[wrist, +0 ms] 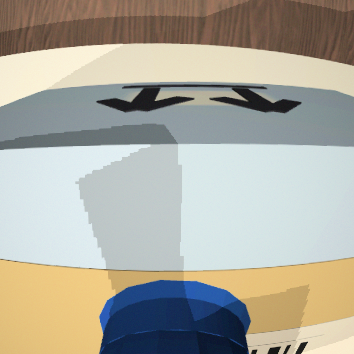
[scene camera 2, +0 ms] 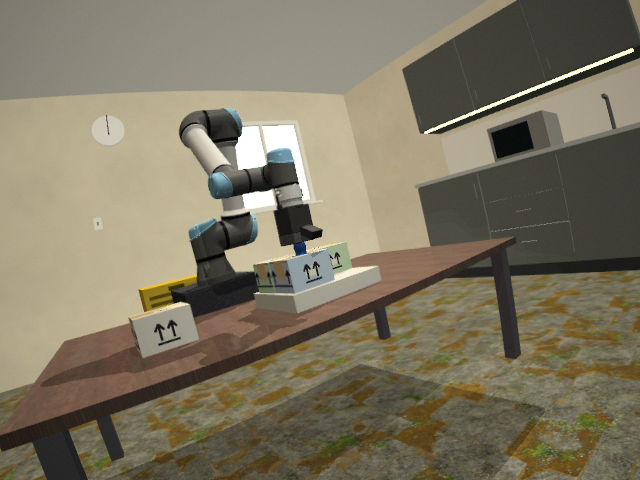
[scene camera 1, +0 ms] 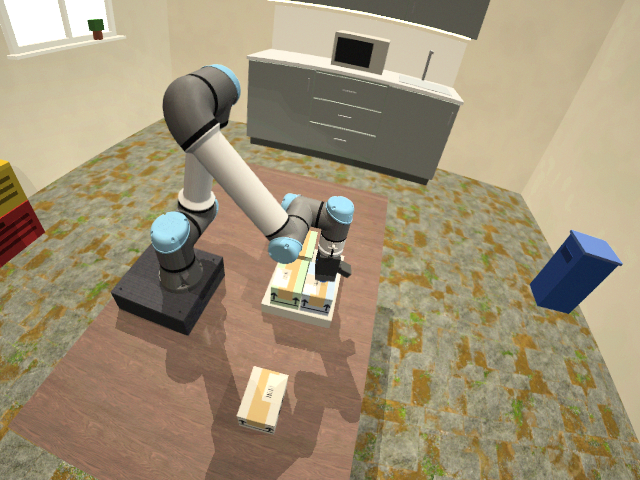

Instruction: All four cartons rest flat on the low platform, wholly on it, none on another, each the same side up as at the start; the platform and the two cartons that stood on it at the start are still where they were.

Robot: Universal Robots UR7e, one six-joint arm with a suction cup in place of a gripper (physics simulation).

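Frame: origin at the arm's base, x ahead, y left, z up, level; centimetres.
Seen in the pictures: hand at its tool point: (wrist: 174,291) (scene camera 2: 302,258) (scene camera 1: 322,281); arm's base at its link origin: (scene camera 2: 217,280) (scene camera 1: 182,275).
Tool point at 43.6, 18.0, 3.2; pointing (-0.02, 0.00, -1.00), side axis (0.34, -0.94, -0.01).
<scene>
Offsets run from my tool point to a thing's middle, as dx, dy, dz. Level surfaces: height alone.
My suction gripper (scene camera 1: 325,277) (scene camera 2: 300,249) (wrist: 175,312) is on the top of the light blue carton @[-0.3, -0.8, -3.3] (scene camera 1: 316,303) (scene camera 2: 312,271) (wrist: 260,200) and holds it. This carton is upright, arrows up, at the platform's near outer corner; its underside is at the platform top, and I cannot tell whether a thin gap remains. A green carton @[-10.2, -2.8, -3.4] (scene camera 1: 285,283) (scene camera 2: 264,277) stands close beside it on the low cream platform @[-7.0, +5.8, -10.4] (scene camera 1: 297,315) (scene camera 2: 338,293) (wrist: 200,65). Another green carton @[-13.0, +13.3, -3.4] (scene camera 1: 309,245) (scene camera 2: 339,257) stands farther back on the platform, partly hidden by the arm. A white carton @[-0.6, -41.1, -8.2] (scene camera 1: 262,398) (scene camera 2: 164,330) stands upright on the table.
The wooden table @[dz -12.8] (scene camera 1: 155,403) (scene camera 2: 413,260) carries the black arm base (scene camera 1: 155,310) (scene camera 2: 214,294) beside the platform. A blue bin (scene camera 1: 571,273) stands on the floor at the right. A kitchen counter (scene camera 1: 346,113) (scene camera 2: 527,206) is at the back.
</scene>
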